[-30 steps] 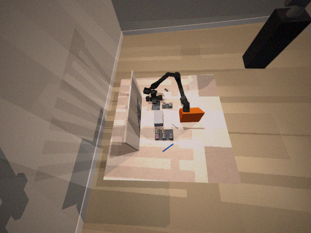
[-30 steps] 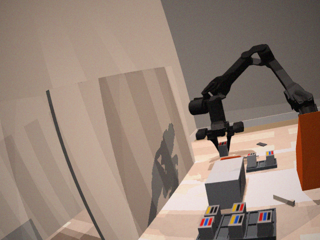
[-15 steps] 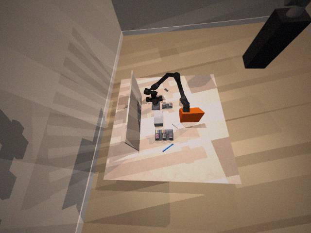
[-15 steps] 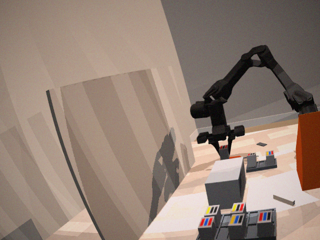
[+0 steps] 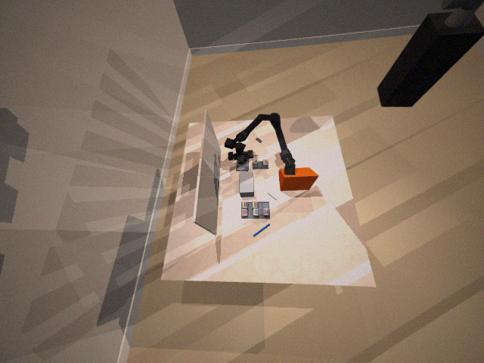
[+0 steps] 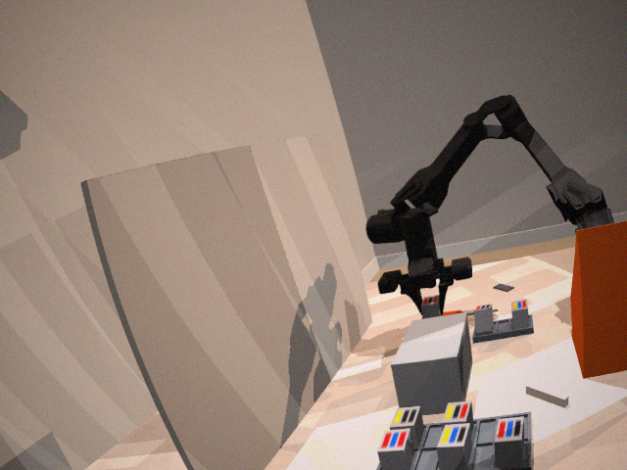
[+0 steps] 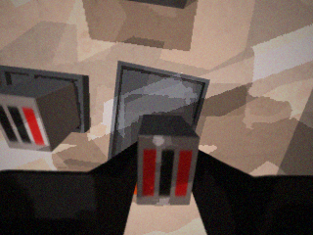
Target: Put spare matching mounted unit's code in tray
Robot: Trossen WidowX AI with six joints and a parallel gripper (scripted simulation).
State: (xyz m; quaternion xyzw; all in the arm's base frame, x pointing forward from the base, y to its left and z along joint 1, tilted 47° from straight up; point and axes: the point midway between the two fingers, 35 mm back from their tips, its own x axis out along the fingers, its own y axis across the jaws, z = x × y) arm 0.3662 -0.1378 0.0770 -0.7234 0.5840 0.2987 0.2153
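My gripper tip is now 10 mm past the tray and 50 mm above it. From my gripper tip the other things lie so: grey mounted unit (70 mm behind, 210 mm to the left); then rack (150 mm behind, 40 mm below); then grey spare block (20 mm above).
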